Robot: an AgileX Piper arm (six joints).
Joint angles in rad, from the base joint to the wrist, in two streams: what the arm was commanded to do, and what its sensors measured. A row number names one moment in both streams.
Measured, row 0: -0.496, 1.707, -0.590, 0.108, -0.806, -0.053
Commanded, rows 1 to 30: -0.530, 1.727, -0.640, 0.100, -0.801, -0.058; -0.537, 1.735, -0.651, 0.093, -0.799, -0.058; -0.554, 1.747, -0.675, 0.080, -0.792, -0.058; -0.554, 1.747, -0.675, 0.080, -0.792, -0.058; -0.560, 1.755, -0.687, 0.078, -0.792, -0.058; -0.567, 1.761, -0.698, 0.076, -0.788, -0.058; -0.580, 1.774, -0.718, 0.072, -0.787, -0.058; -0.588, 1.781, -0.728, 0.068, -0.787, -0.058; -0.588, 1.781, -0.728, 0.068, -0.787, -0.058; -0.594, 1.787, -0.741, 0.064, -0.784, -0.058; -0.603, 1.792, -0.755, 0.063, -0.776, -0.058; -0.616, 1.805, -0.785, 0.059, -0.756, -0.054; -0.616, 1.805, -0.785, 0.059, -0.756, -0.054; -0.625, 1.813, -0.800, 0.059, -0.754, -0.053; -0.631, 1.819, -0.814, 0.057, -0.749, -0.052; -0.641, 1.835, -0.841, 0.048, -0.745, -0.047; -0.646, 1.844, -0.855, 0.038, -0.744, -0.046; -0.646, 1.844, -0.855, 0.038, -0.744, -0.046; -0.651, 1.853, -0.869, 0.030, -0.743, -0.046; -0.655, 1.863, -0.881, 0.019, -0.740, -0.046; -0.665, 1.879, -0.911, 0.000, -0.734, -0.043; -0.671, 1.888, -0.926, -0.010, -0.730, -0.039; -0.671, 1.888, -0.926, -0.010, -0.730, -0.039; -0.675, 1.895, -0.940, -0.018, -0.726, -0.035; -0.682, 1.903, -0.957, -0.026, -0.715, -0.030; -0.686, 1.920, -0.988, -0.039, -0.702, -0.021; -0.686, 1.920, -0.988, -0.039, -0.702, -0.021; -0.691, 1.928, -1.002, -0.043, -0.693, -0.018; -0.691, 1.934, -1.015, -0.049, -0.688, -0.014; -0.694, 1.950, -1.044, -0.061, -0.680, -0.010
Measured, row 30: -0.686, 1.933, -1.007, -0.036, -0.690, -0.020
